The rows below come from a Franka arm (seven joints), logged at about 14 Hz.
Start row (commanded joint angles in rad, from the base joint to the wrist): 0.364 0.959 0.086 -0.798 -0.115 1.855 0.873
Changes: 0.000 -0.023 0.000 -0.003 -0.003 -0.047 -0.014; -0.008 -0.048 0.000 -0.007 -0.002 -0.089 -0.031; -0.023 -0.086 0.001 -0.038 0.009 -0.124 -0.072; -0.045 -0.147 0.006 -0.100 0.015 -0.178 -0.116; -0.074 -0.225 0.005 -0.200 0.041 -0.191 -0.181; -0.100 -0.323 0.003 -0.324 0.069 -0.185 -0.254; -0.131 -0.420 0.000 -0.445 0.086 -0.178 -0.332; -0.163 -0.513 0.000 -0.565 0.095 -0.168 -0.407; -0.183 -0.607 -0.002 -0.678 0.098 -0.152 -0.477
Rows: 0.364 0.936 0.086 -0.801 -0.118 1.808 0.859; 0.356 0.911 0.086 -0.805 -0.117 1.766 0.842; 0.341 0.873 0.087 -0.836 -0.106 1.731 0.801; 0.319 0.812 0.092 -0.898 -0.100 1.677 0.757; 0.290 0.734 0.091 -0.998 -0.074 1.664 0.692; 0.264 0.636 0.089 -1.122 -0.046 1.670 0.619; 0.233 0.539 0.086 -1.243 -0.029 1.677 0.541; 0.201 0.446 0.086 -1.363 -0.020 1.687 0.466; 0.181 0.352 0.084 -1.476 -0.017 1.703 0.396
